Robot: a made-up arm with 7 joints. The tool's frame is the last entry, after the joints.
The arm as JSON. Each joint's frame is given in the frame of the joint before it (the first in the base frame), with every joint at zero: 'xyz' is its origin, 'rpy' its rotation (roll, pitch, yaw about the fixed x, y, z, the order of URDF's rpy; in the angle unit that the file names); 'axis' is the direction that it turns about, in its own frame. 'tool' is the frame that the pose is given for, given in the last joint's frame.
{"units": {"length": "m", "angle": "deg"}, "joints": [
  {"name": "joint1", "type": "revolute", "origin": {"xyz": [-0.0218, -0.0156, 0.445], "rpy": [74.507, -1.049, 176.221]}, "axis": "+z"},
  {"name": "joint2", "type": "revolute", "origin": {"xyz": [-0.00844, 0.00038, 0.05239], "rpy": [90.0, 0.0, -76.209]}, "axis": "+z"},
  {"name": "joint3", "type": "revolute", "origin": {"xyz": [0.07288, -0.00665, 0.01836], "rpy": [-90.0, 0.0, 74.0]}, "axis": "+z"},
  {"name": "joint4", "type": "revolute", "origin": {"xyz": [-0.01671, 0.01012, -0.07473], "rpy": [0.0, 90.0, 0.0]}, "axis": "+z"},
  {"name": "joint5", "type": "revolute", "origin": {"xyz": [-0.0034, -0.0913, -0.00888], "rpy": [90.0, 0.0, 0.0]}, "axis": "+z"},
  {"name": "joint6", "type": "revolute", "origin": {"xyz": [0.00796, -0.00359, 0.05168], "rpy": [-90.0, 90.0, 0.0]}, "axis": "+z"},
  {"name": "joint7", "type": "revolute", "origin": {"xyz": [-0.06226, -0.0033, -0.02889], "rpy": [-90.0, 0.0, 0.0]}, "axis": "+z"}
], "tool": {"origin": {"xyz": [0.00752, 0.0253, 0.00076], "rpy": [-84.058, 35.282, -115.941]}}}
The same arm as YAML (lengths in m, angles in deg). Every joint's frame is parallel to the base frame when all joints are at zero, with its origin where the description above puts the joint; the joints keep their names.
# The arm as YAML. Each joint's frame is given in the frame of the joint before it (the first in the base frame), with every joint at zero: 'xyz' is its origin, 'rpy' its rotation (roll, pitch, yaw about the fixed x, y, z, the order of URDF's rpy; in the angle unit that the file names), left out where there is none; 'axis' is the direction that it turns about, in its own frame. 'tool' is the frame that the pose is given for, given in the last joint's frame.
units:
  length: m
  angle: deg
joints:
  - name: joint1
    type: revolute
    origin:
      xyz: [-0.0218, -0.0156, 0.445]
    axis: [0.068403, 0.961235, 0.26711]
  - name: joint2
    type: revolute
    origin:
      xyz: [0.012, 0.0497, 0.0142]
    axis: [0.968889, -0.0002, -0.247497]
  - name: joint3
    type: revolute
    origin:
      xyz: [0.0, 0.0137, -0.0742]
    axis: [0.247497, -0.0001, 0.968889]
  - name: joint4
    type: revolute
    origin:
      xyz: [-0.0283, -0.0167, -0.0699]
    axis: [0.0002, 1.0, 0.0]
  - name: joint5
    type: revolute
    origin:
      xyz: [0.0893, -0.0089, -0.0193]
    axis: [0.968889, -0.0002, -0.247497]
  - name: joint6
    type: revolute
    origin:
      xyz: [0.0481, -0.0036, -0.0205]
    axis: [0.0002, 1.0, 0.0]
  - name: joint7
    type: revolute
    origin:
      xyz: [0.0595, -0.0289, -0.0186]
    axis: [0.247497, -0.0001, 0.968889]
tool:
  origin:
    xyz: [-0.0071, -0.0253, 0.0026]
    rpy: [-67.07, 40.39, 74.53]

